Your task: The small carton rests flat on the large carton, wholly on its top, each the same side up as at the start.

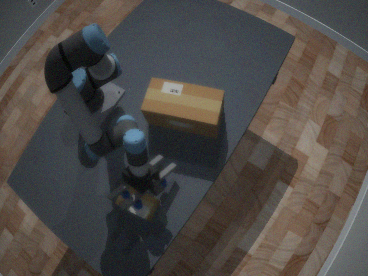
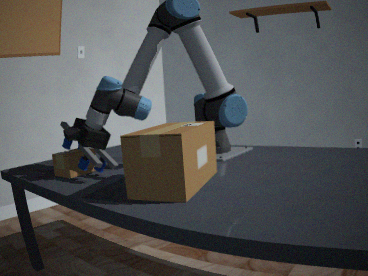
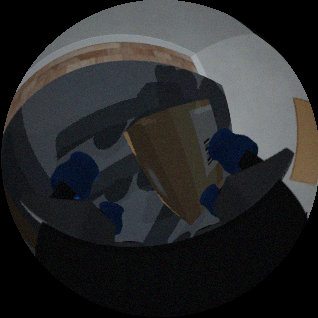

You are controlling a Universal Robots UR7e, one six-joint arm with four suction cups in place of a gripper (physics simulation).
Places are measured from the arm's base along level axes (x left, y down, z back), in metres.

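Pixels of known places: hand, tool point: point(image 2: 81, 157) point(image 3: 157, 184); arm's base, link origin: point(image 1: 90, 100).
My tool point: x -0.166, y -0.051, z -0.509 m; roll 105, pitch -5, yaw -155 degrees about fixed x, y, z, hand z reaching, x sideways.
Note:
Ahead of a thing's pixels: the offset from my tool point to its top centre. Level surfaces: height alone.
The small carton @[dx -0.055, dy -0.019, dz -0.002 m] point(image 1: 150, 205) point(image 2: 63, 166) point(image 3: 172, 154) lies on the dark table @[dy +0.060 m] point(image 1: 207, 44) point(image 2: 282, 184) near its front left edge, label side up. My suction gripper point(image 1: 142, 193) point(image 2: 82, 154) point(image 3: 154, 177) is tilted and pressed down over it. Two blue cups sit on the carton's top by the label; the other two hang beside it over the table. The large carton @[dx +0.367, dy -0.095, dz +0.078 m] point(image 1: 184, 101) point(image 2: 166, 166) stands upright in the middle of the table, to the right of the small one, with its top bare.
The arm's base plate point(image 1: 114, 93) point(image 2: 234, 151) is bolted behind the large carton. The table edge runs close beside the small carton, with wooden floor point(image 1: 297, 148) below. A wall shelf point(image 2: 279, 9) hangs high at the back.

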